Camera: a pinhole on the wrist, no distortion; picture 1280 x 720 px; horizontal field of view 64.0 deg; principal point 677.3 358.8 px. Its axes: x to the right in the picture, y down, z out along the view. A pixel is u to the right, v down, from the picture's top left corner.
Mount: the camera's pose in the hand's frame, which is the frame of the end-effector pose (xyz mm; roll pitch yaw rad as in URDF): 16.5 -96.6 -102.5 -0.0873 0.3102 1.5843
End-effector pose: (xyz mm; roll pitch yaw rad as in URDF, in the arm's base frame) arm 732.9 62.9 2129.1 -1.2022 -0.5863 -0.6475
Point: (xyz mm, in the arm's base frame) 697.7 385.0 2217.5
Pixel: 359.4 675.8
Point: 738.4 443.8 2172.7
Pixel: 498.8 671.9
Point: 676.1 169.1 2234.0
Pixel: 227.8 539.1
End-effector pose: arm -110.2 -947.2 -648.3 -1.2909 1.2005 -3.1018
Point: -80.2 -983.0 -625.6
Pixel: 1155.8 552.2
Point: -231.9 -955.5 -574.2
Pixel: 50.9 601.9
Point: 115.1 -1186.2 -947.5
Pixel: outside the picture
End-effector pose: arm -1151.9 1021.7 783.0 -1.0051 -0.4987 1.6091
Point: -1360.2 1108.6 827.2
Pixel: outside the picture
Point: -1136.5 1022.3 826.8
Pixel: 842.7 224.9
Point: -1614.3 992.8 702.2
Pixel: 1118.4 378.1
